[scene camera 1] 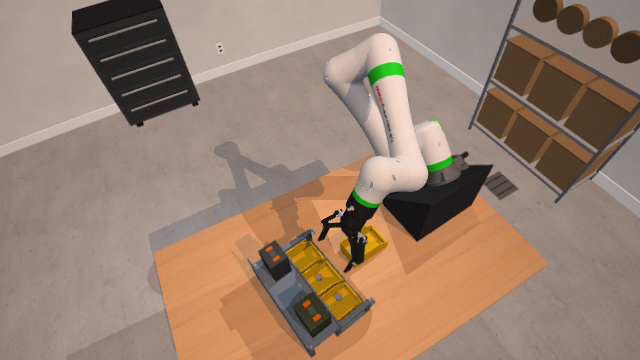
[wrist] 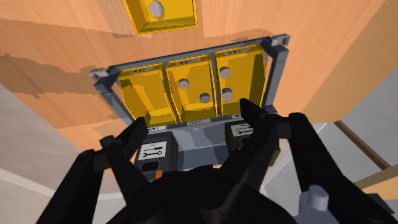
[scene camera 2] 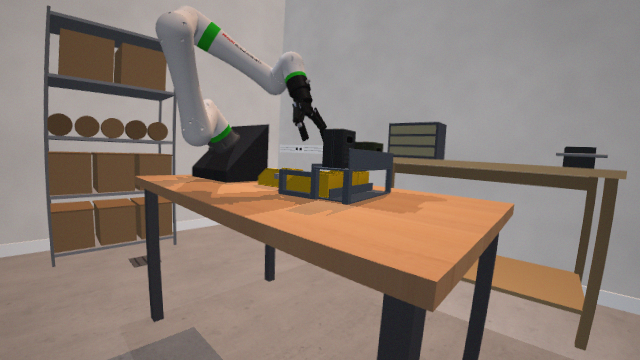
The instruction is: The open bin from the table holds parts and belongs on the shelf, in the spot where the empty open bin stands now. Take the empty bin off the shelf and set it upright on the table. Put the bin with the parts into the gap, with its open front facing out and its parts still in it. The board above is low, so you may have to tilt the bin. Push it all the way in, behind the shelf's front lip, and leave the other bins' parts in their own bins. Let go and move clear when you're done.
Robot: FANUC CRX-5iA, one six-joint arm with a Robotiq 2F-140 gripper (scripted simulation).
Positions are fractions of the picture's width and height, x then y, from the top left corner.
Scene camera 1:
my gripper: 0.52, 0.71
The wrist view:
my gripper: 0.48, 0.52
grey shelf: 0.51, 0.64
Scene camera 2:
grey shelf: 0.56, 0.45
